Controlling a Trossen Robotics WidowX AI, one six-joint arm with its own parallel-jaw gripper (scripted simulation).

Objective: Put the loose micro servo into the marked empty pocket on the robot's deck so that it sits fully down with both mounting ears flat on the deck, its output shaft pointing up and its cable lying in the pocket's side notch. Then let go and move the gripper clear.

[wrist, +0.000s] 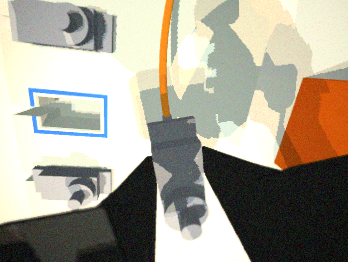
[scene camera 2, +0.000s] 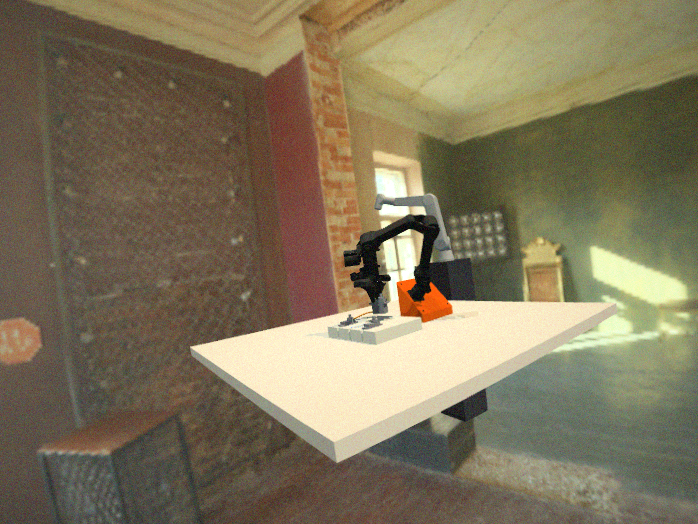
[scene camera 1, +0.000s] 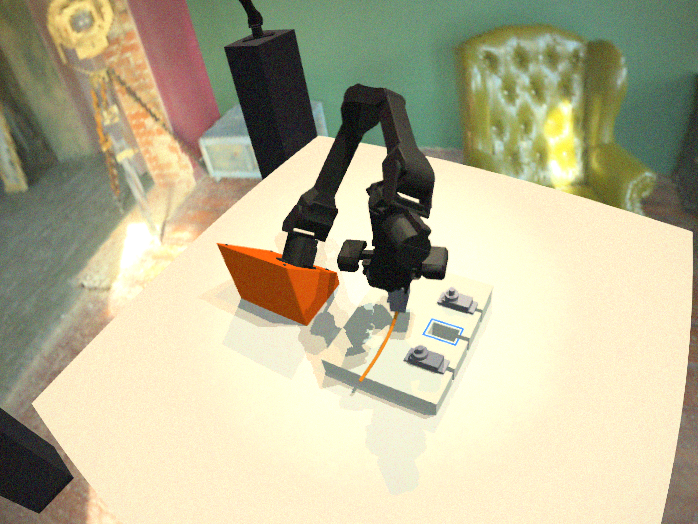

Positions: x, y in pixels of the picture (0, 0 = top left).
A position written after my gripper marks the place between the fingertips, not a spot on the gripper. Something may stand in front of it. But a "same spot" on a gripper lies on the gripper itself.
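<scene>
On a pale deck, (wrist: 213, 61) and (scene camera 1: 366, 335) are the same spot. My gripper is visible in scene camera 1 (397, 291), in scene camera 2 and in the wrist view. On the gripper, (wrist: 267, 207) and (scene camera 2: 374, 284) are the same spot.
</scene>
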